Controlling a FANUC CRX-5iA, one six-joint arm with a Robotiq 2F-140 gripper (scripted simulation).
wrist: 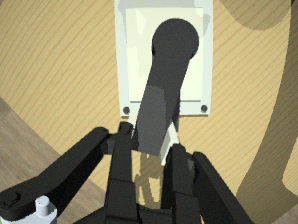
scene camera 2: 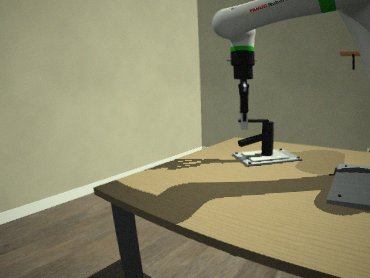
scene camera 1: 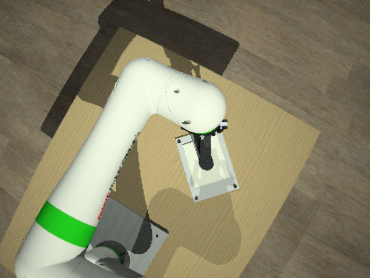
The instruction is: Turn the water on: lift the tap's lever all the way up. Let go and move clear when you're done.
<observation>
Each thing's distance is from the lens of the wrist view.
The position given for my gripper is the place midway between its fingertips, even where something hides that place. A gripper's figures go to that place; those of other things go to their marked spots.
my gripper (wrist: 149, 122): 22 cm
lever (wrist: 171, 60): 17 cm
</observation>
